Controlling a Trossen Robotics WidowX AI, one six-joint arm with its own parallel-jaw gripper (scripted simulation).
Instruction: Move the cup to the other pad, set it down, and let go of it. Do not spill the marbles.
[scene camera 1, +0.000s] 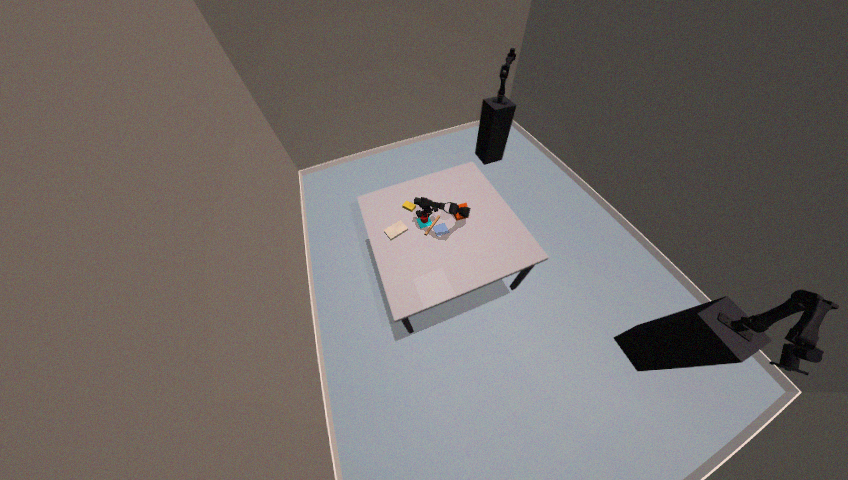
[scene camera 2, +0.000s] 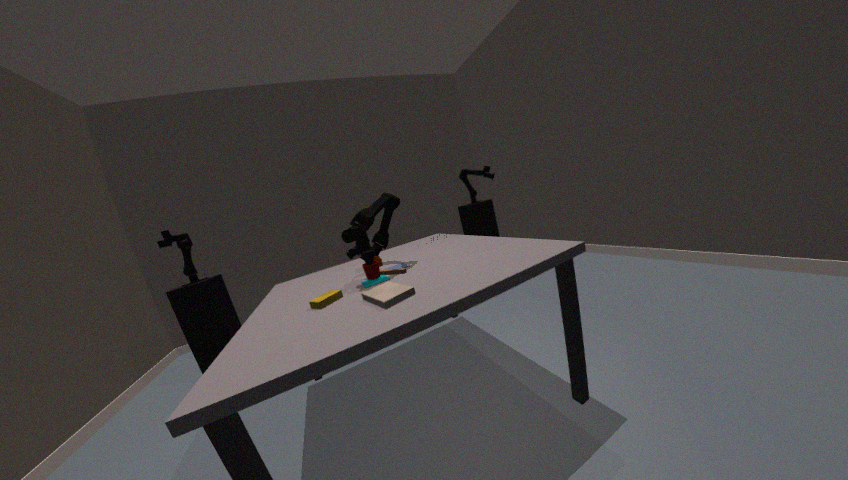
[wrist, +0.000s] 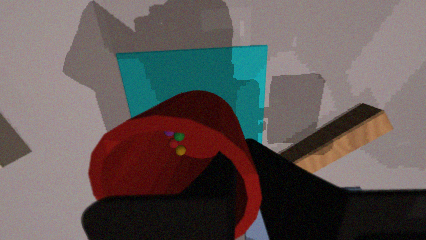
Labels:
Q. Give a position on a beige slab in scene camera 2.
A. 386, 295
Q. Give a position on a wooden stick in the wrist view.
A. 364, 123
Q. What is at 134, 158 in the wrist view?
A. A red cup.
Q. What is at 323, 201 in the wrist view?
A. My gripper.

